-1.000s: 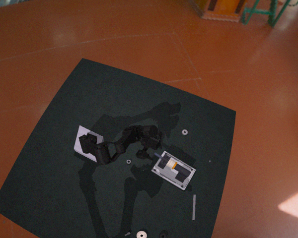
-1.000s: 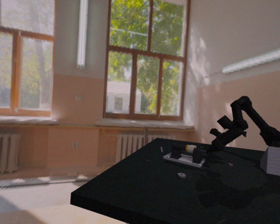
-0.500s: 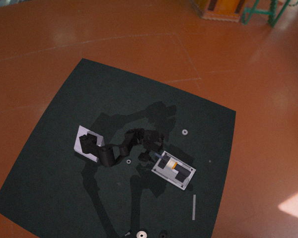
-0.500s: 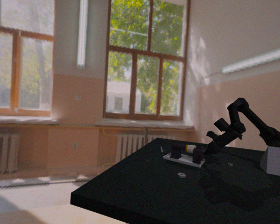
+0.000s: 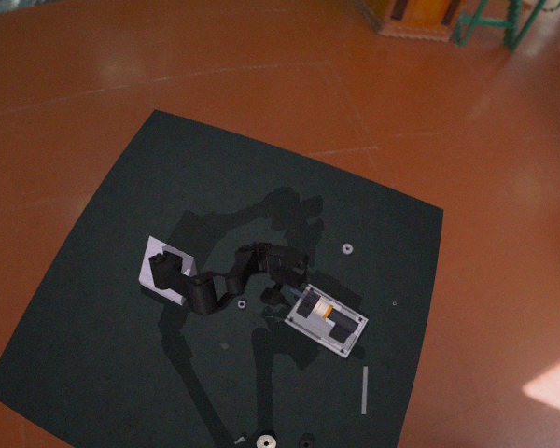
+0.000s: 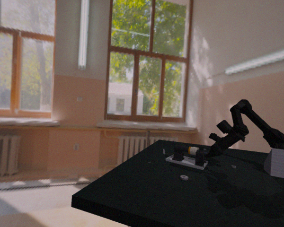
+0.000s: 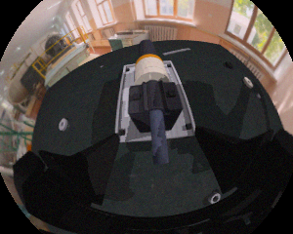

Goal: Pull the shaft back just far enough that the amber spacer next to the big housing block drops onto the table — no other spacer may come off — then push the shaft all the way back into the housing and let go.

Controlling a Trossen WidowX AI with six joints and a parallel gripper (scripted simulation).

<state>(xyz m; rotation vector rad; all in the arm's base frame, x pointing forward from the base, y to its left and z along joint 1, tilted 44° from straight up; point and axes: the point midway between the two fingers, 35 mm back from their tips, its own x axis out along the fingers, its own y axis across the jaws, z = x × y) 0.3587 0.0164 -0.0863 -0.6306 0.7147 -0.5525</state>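
The white spacer lies 60 mm ahead of my gripper tip, 20 mm to the right of it and 10 mm above it. Also, from my gripper tip: dark blue shaft 70 mm ahead, 20 mm to the right, 10 mm above; amber spacer 100 mm ahead, 20 mm to the right, 10 mm above; cream spacer 70 mm ahead, 20 mm to the right, 10 mm above.
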